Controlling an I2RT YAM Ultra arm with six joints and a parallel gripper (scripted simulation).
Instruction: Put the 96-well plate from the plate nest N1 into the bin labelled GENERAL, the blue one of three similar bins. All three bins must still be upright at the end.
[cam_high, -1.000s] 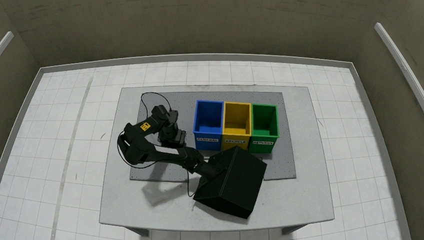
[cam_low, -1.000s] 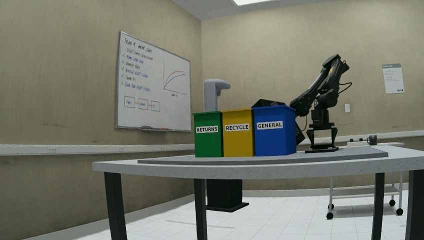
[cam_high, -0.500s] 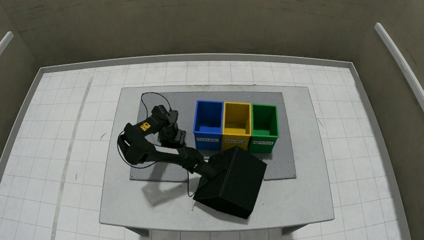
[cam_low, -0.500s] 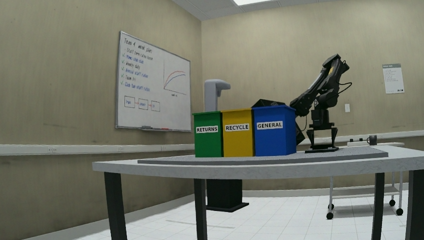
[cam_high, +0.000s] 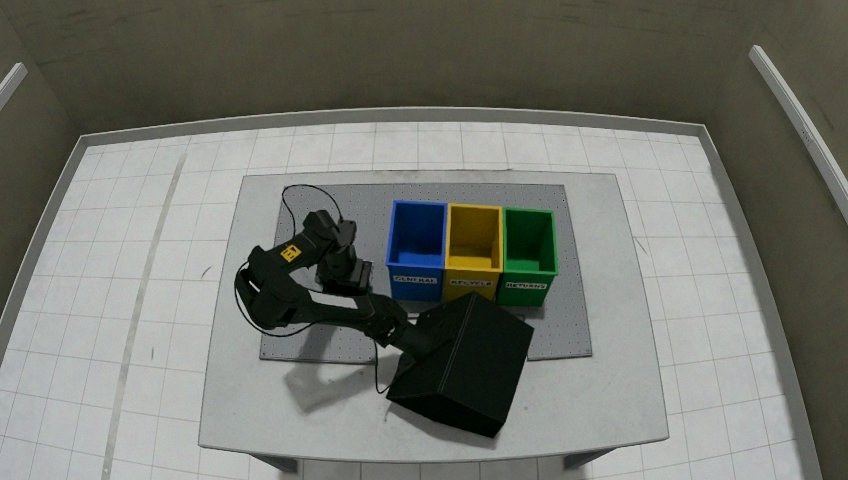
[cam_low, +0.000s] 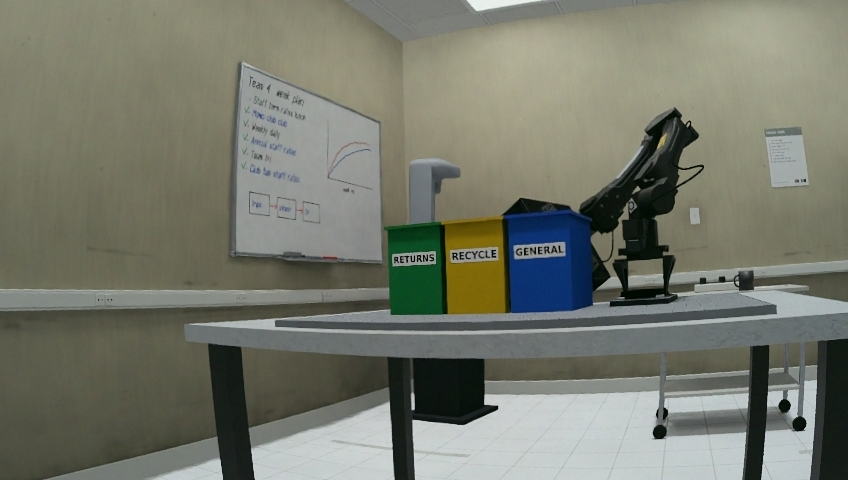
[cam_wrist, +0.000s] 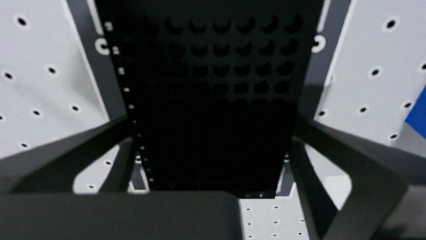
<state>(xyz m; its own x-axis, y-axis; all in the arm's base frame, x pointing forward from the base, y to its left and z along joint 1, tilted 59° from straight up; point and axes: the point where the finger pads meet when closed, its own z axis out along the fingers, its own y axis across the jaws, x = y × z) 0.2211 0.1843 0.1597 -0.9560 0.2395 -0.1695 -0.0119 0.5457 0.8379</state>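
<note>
My gripper is now 1 cm short of the plate nest N1 and 1 cm above it. From my hand the other things lie so: yellow recycle bin 31 cm to the right, 9 cm ahead, 7 cm above; then black 96-well plate 1 cm ahead; then blue general bin 18 cm to the right, 8 cm ahead, 7 cm above.
</note>
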